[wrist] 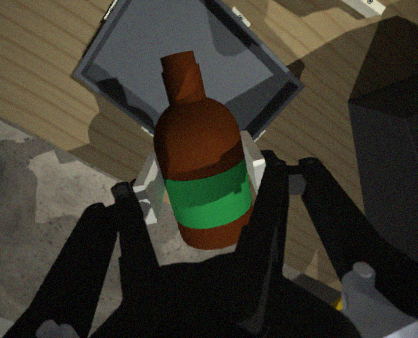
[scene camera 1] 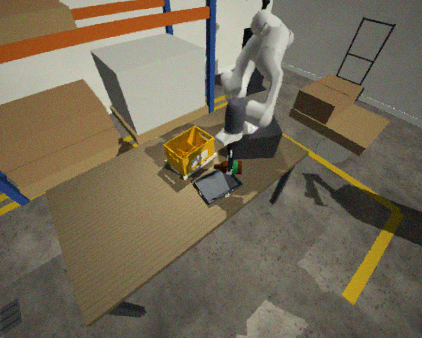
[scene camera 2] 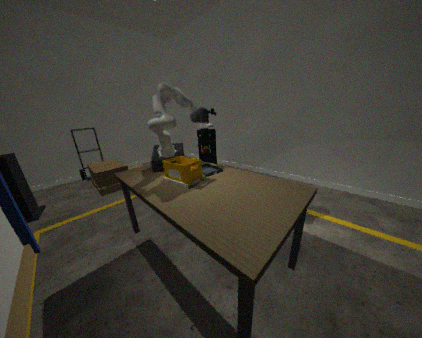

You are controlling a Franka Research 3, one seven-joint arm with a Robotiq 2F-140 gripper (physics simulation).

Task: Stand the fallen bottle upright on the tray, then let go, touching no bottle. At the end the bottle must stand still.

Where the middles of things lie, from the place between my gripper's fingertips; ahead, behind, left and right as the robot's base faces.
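Scene:
The brown bottle [wrist: 197, 141] is sitting 1 cm above my hand.

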